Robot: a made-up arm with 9 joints. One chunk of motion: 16 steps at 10 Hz.
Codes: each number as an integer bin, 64 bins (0 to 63) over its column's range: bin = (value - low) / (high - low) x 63, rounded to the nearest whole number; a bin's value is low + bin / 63 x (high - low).
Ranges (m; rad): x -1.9..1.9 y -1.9..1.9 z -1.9..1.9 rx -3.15..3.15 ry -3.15..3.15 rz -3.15..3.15
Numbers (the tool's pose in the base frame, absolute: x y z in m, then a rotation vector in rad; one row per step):
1: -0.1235 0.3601 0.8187 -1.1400 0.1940 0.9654
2: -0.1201 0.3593 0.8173 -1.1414 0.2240 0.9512
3: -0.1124 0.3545 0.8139 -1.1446 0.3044 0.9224
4: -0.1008 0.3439 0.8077 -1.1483 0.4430 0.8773
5: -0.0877 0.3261 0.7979 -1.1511 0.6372 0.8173
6: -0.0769 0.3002 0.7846 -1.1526 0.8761 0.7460
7: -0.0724 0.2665 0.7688 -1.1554 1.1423 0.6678
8: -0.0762 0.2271 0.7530 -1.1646 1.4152 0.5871
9: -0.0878 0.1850 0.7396 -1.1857 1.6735 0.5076
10: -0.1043 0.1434 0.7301 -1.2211 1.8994 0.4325
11: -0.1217 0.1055 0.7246 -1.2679 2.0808 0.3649
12: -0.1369 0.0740 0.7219 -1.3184 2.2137 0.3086
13: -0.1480 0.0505 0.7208 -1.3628 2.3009 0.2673
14: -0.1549 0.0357 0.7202 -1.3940 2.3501 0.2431
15: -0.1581 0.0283 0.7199 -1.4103 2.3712 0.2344
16: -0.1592 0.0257 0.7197 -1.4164 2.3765 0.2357
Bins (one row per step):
1: 29 37 45 20 33 41
2: 30 37 45 20 34 41
3: 30 37 45 20 35 41
4: 30 37 45 20 36 40
5: 30 37 45 20 38 40
6: 30 36 45 20 40 39
7: 30 36 44 20 43 38
8: 30 35 44 20 46 37
9: 30 35 44 20 48 37
10: 30 34 44 19 50 36
11: 29 33 44 19 52 35
12: 29 33 43 18 54 35
13: 29 32 43 18 55 34
14: 29 32 43 18 55 34
15: 29 32 43 17 55 34
16: 29 32 43 17 55 34

